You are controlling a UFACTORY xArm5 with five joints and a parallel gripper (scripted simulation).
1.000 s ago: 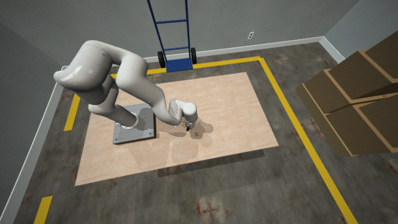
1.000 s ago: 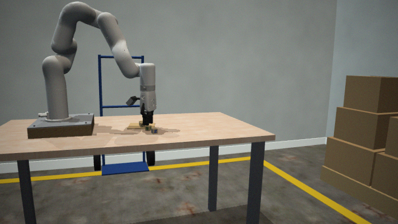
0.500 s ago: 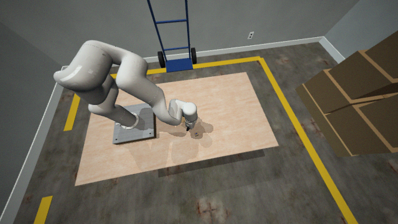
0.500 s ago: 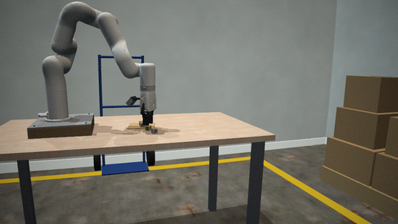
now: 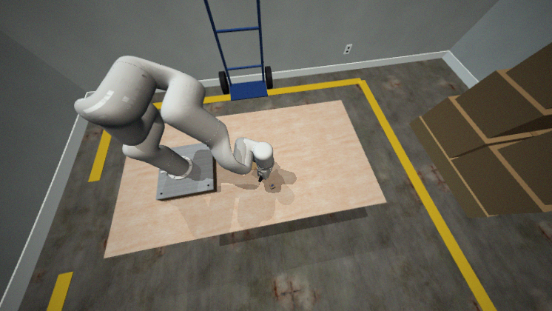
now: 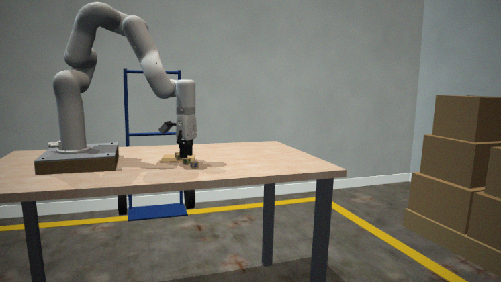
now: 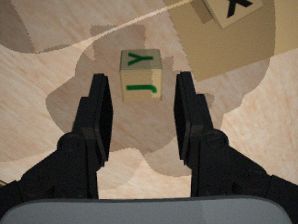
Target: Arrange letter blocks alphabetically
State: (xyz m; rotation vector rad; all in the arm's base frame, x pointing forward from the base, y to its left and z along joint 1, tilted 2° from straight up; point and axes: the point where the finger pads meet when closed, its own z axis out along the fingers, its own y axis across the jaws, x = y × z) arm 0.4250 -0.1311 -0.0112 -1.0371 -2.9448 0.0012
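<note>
My gripper is now 1 cm past the tan mat, 11 cm to the right of it and 5 cm above it. Round my hand: block: 1 cm behind, 7 cm to the left, 3 cm below.
</note>
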